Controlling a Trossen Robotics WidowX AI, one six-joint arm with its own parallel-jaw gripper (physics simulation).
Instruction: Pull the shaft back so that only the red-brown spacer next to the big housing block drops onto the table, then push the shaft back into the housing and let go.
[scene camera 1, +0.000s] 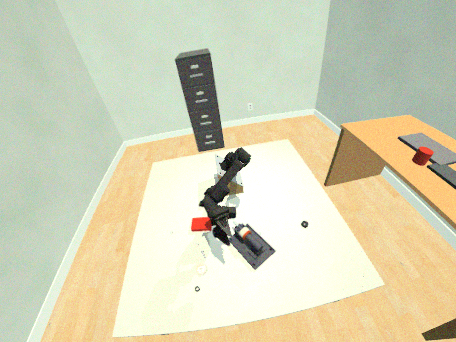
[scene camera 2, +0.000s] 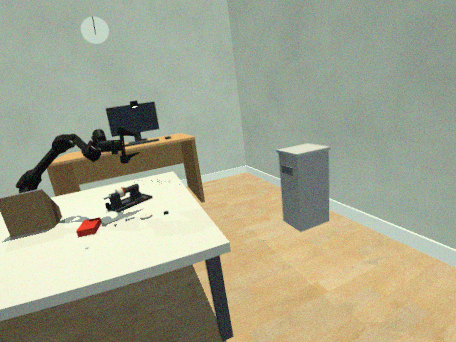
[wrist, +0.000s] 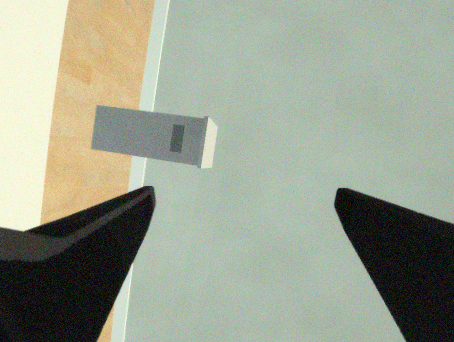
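Pixels of known places: gripper, between the fingertips: (scene camera 1: 230, 241) (scene camera 2: 138, 144) (wrist: 245, 195); arm's base, origin of its link: (scene camera 1: 223, 167) (scene camera 2: 26, 198).
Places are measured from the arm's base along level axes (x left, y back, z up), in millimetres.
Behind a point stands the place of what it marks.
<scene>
The dark fixture's base plate (scene camera 1: 256, 264) (scene camera 2: 145, 198) lies on the white table. The big housing block (scene camera 1: 255, 245) (scene camera 2: 134, 190) stands on it. The red-brown spacer (scene camera 1: 247, 234) @(x -17, y -482, z -66 mm) (scene camera 2: 123, 190) @(x -35, y -481, z -78 mm) sits next to the housing block, with a cream spacer (scene camera 1: 243, 231) @(x -26, y -461, z -66 mm) (scene camera 2: 119, 191) @(x -44, y -459, z -76 mm) beside it. Part of the shaft (scene camera 2: 108, 198) @(x -53, y -388, z -95 mm) shows at the end away from the housing. My gripper (scene camera 1: 231, 239) @(x -117, y -610, z 170 mm) (scene camera 2: 138, 145) @(x -117, y -610, z 170 mm) (wrist: 245, 195) @(x -117, y -610, z 170 mm) is open and empty, raised above the table near the fixture, fingers pointing level. The fixture does not show in the wrist view.
A red block (scene camera 1: 201, 224) @(x -239, y -292, z -141 mm) (scene camera 2: 89, 227) @(x -289, y -285, z -140 mm) lies near the arm. A brown panel (scene camera 1: 236, 188) @(x 43, y -112, z -116 mm) (scene camera 2: 31, 214) @(x -51, y -14, z -74 mm) stands by the arm's base. A pale disc (scene camera 1: 201, 269) @(x -292, y -554, z -161 mm) (scene camera 2: 146, 216) @(x -312, y -543, z -161 mm), a small dark ring (scene camera 1: 197, 289) @(x -329, y -644, z -162 mm) and a black ring (scene camera 1: 304, 224) @(x 332, y -498, z -156 mm) lie on the table.
</scene>
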